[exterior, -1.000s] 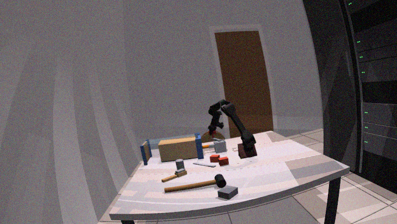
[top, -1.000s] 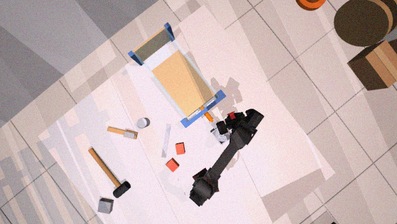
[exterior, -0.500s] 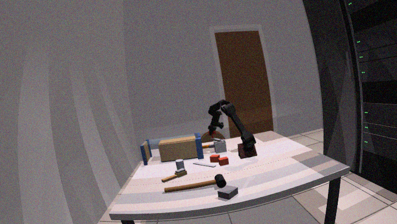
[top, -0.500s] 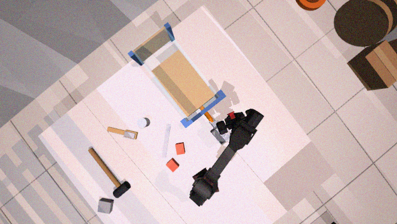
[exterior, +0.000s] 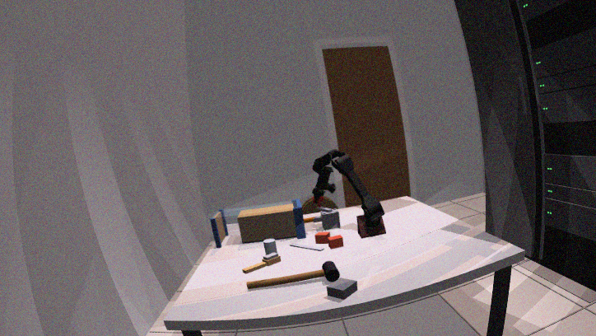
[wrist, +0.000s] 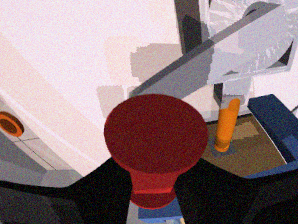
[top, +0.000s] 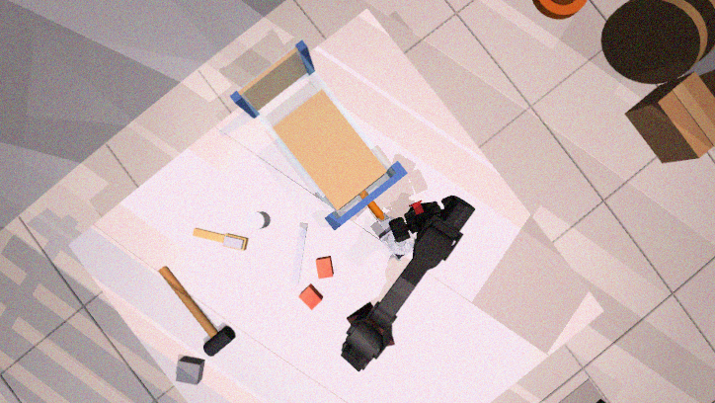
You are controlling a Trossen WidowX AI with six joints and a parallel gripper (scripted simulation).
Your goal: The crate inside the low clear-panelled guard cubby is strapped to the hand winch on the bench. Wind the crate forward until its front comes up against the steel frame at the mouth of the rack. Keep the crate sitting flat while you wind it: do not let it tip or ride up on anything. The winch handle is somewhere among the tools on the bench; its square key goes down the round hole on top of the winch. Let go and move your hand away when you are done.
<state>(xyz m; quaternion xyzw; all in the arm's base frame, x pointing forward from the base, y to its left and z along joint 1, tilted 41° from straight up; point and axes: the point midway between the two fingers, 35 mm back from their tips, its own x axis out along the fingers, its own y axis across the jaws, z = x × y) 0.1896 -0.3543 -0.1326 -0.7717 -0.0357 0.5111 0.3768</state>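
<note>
Now: the red knob 20 mm behind my gripper tip and 10 mm to the left of it. Round my gripper tip: grey winch 70 mm behind, 90 mm to the left, 100 mm below; blue steel frame 110 mm ahead, 90 mm to the left, 20 mm below; grey crank bar 30 mm behind, 40 mm to the left, 30 mm below.
</note>
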